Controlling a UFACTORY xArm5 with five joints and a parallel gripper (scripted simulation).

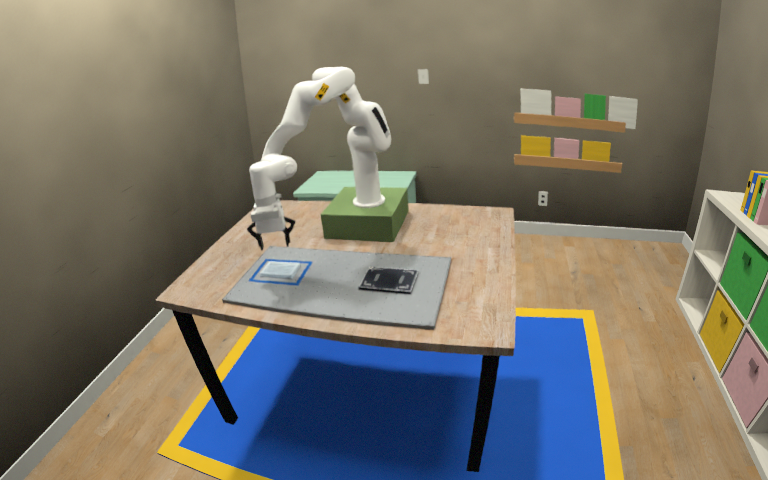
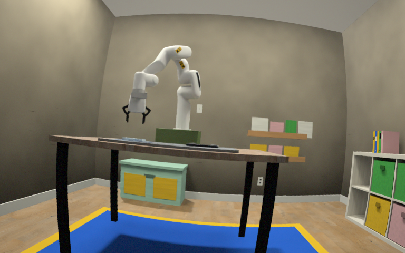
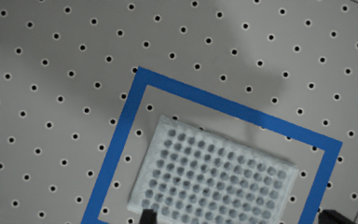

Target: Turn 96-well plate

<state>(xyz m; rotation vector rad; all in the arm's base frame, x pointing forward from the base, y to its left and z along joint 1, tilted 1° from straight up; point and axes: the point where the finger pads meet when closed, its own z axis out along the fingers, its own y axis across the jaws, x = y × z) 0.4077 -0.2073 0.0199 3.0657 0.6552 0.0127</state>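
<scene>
My hand is 100 mm above the 96-well plate. The rest, counted from my hand: black plate nest N1: 390 mm to the left, 100 mm below, 10 mm behind.
</scene>
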